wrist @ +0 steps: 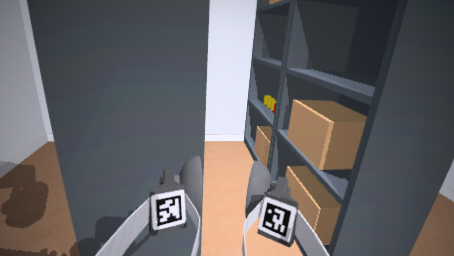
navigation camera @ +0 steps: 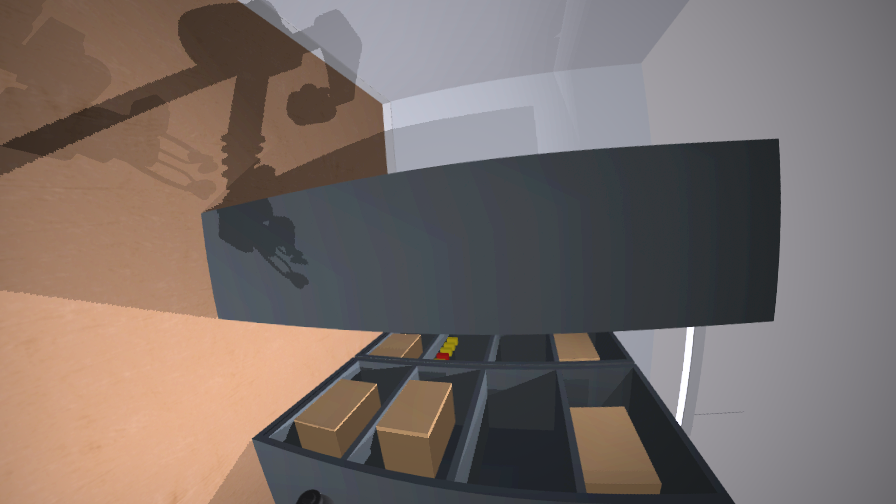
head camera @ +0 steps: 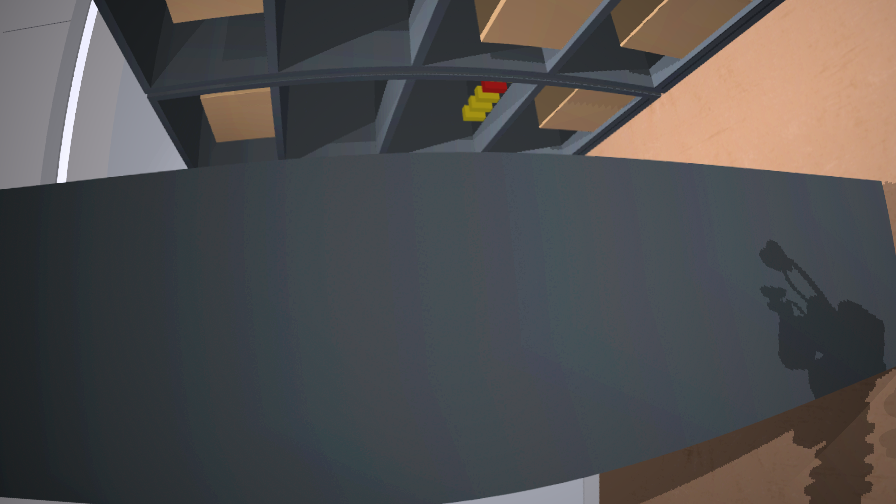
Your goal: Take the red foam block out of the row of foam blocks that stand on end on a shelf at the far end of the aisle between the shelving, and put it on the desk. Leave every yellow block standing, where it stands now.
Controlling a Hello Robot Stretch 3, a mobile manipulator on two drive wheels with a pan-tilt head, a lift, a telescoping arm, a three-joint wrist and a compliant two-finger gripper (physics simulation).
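Places are measured from the robot's base along level axes (x ahead, y left, z up), in centimetres.
Pixels of known places: gripper, fingertip midpoint: [wrist: 225, 177].
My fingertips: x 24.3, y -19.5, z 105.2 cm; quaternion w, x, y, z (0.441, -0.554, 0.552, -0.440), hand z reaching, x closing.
Behind a point stands the place of what it marks.
The red foam block [head camera: 494, 87] @[x 218.6, y -59.8, z 58.7 cm] [navigation camera: 442, 356] @[x 218.6, y -60.5, z 58.3 cm] [wrist: 274, 108] @[x 220.9, y -58.9, z 57.9 cm] stands at one end of a short row in a far compartment of the shelving [head camera: 407, 75] @[x 183.9, y -53.8, z 99.2 cm] [wrist: 284, 65] @[x 183.3, y -54.8, z 100.2 cm]. Three yellow blocks [head camera: 480, 104] @[x 239.1, y -57.2, z 58.6 cm] [navigation camera: 448, 347] @[x 231.9, y -56.5, z 59.7 cm] [wrist: 269, 102] @[x 239.1, y -56.5, z 58.7 cm] stand beside it, on its far side along the row. In the wrist view the row is small, right of the middle, and the red block is partly hidden by a shelf post. My gripper [wrist: 225, 177] @[x 24.3, y -19.5, z 105.2 cm] is open and empty, far from the blocks, with the aisle floor behind its fingers. The desk does not show in these views.
A large dark end panel [head camera: 407, 282] @[x 76.6, y 4.4, z 119.0 cm] [navigation camera: 532, 238] @[x 74.9, y 13.1, z 127.3 cm] [wrist: 120, 75] @[x 75.0, y 12.6, z 103.7 cm] stands left of the aisle in the wrist view. Cardboard boxes [head camera: 241, 115] [navigation camera: 414, 407] @[x 137.5, y -64.7, z 66.9 cm] [wrist: 320, 135] @[x 124.9, y -67.1, z 71.1 cm] fill several compartments on the right. A pale wall [wrist: 230, 75] @[x 270.4, y -15.6, z 77.9 cm] closes the aisle's far end.
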